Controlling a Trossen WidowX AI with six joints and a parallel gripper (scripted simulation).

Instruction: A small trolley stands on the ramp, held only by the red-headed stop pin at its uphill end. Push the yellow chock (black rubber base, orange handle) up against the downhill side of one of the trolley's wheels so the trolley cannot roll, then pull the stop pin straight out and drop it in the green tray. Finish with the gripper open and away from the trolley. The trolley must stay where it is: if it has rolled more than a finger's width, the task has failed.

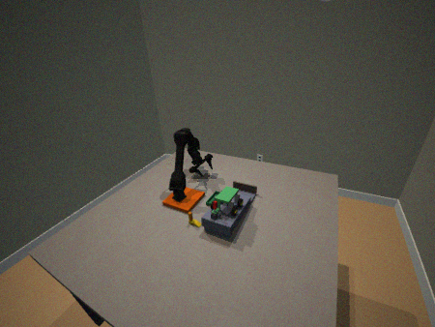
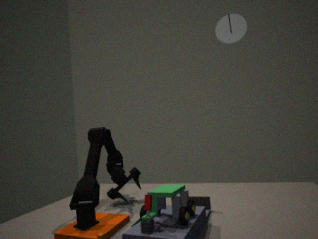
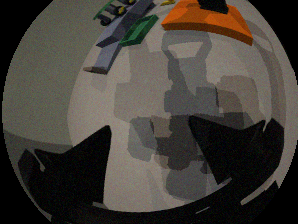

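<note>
Right now the yellow chock is 230 mm ahead of my gripper tip, 370 mm to the right of it and 20 mm below it. From my gripper tip the other things lie so: green tray (200 mm ahead, 160 mm to the right, 40 mm below); dark end wall (290 mm ahead, 10 mm to the left, 10 mm below); grey ramp (340 mm ahead, 230 mm to the right, 10 mm above).
</note>
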